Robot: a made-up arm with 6 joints.
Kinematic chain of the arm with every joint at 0, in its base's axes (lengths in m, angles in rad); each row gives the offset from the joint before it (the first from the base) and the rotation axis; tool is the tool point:
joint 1: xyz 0 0 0.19 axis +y
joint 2: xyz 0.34 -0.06 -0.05 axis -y
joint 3: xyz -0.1 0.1 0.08 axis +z
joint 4: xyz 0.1 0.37 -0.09 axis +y
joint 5: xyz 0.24 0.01 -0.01 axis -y
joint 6: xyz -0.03 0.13 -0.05 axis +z
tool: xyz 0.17 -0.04 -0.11
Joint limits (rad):
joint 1: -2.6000..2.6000
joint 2: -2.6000..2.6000
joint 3: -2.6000..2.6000
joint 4: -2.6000..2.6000
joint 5: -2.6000..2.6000
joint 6: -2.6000..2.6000
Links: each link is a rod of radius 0.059 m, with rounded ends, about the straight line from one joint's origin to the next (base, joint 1, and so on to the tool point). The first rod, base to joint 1, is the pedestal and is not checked.
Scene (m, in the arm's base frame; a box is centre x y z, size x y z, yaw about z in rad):
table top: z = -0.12
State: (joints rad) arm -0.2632 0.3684 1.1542 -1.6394 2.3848 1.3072
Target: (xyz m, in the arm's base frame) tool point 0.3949 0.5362 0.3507
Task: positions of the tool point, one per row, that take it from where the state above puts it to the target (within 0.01 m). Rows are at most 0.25 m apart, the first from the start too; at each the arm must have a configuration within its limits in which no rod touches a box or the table.
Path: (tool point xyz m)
1: -0.3092 0.3769 -0.0236
2: -0.1861 0.4823 -0.0123
3: -0.0860 0.5602 0.0618
4: -0.0362 0.6059 0.1790
5: 0.1129 0.5848 0.1148
6: 0.2830 0.5612 0.1743
7: 0.3949 0.5362 0.3507

